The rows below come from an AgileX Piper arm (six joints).
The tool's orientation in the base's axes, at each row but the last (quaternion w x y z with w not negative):
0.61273 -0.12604 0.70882 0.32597
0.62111 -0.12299 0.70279 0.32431
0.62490 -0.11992 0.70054 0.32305
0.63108 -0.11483 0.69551 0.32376
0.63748 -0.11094 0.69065 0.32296
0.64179 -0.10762 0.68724 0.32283
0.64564 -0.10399 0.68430 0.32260
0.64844 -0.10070 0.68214 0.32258
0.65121 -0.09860 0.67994 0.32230
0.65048 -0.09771 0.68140 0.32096
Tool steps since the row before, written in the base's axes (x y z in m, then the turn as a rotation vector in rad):
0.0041 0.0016 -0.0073 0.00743 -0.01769 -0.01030
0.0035 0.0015 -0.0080 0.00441 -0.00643 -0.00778
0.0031 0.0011 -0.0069 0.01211 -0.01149 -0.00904
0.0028 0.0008 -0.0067 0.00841 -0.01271 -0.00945
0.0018 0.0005 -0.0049 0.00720 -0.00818 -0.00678
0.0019 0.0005 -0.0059 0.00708 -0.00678 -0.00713
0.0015 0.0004 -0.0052 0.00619 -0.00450 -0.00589
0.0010 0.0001 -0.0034 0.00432 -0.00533 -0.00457
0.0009 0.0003 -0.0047 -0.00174 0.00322 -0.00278
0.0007 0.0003 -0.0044 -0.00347 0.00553 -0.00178
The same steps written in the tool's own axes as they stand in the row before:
0.0064 -0.0034 0.0045 0.00427 -0.02083 -0.00469
0.0073 -0.0033 0.0038 0.00506 -0.00978 -0.00027
0.0062 -0.0030 0.0032 0.00360 -0.01842 0.00283
0.0061 -0.0030 0.0027 0.00435 -0.01738 -0.00087
0.0045 -0.0021 0.0016 0.00317 -0.01241 0.00087
0.0055 -0.0025 0.0016 0.00389 -0.01137 0.00158
0.0048 -0.0021 0.0012 0.00347 -0.00874 0.00222
0.0031 -0.0015 0.0007 0.00224 -0.00793 0.00028
0.0044 -0.0017 0.0006 0.00379 0.00259 0.00024
0.0042 -0.0015 0.0005 0.00373 0.00564 0.00017

